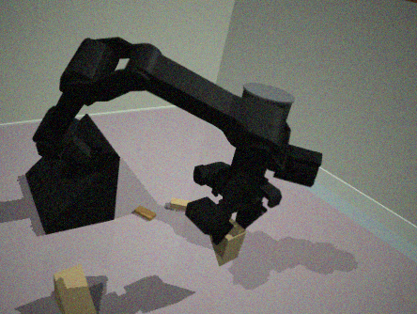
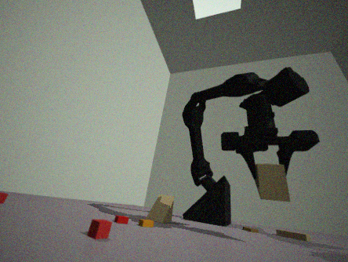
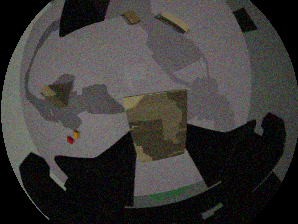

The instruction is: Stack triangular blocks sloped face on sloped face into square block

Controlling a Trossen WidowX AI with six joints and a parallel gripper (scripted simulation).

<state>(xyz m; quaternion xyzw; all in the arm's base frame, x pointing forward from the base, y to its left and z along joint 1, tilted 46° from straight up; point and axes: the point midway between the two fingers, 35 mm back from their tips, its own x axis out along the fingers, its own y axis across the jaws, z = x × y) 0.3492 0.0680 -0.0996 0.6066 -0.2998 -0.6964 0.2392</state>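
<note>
My gripper tip is 40 mm short of the orange block, 230 mm to the left of it and 110 mm above it. The rest, counted from my gripper tip: flat tan piece (210 mm behind, 100 mm to the left, 110 mm below).
</note>
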